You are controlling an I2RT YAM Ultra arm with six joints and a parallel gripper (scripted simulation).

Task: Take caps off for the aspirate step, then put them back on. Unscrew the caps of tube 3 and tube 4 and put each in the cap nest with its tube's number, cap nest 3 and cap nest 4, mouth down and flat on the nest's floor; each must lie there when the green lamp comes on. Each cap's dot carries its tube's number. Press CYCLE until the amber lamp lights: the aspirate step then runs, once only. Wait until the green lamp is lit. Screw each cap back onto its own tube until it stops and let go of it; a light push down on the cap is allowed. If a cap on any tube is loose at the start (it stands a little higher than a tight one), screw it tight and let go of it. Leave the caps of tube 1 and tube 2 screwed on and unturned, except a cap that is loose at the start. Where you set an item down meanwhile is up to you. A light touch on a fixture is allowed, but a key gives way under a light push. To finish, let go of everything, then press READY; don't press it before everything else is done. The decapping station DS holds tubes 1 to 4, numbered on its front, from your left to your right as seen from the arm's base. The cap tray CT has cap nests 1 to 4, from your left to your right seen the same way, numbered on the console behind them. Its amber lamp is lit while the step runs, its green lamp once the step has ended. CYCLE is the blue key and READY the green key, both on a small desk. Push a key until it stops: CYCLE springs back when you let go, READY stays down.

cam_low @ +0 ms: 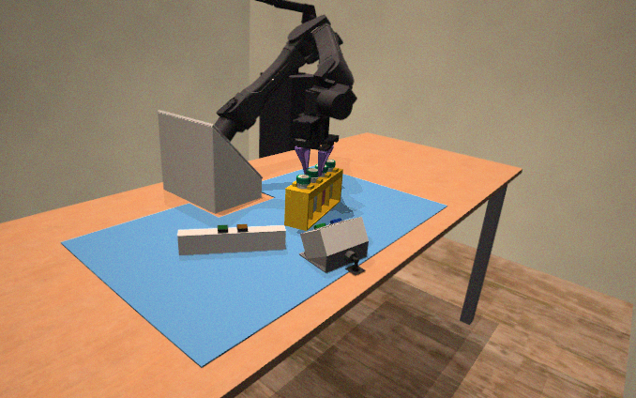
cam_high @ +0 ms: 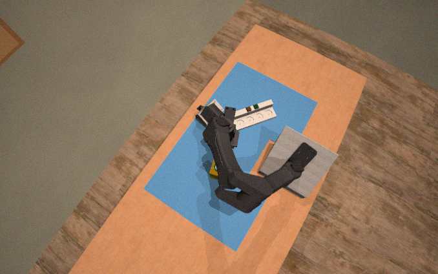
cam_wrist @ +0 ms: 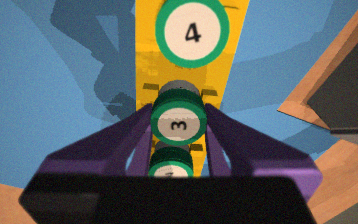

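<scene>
The cap 3 is right at my hand. From my hand the other things lie so: cap 4 (2 cm ahead, 5 cm to the right); then blue key (15 cm ahead, 8 cm to the right, 5 cm below); then cap 2 (2 cm behind, 5 cm to the left).
</scene>
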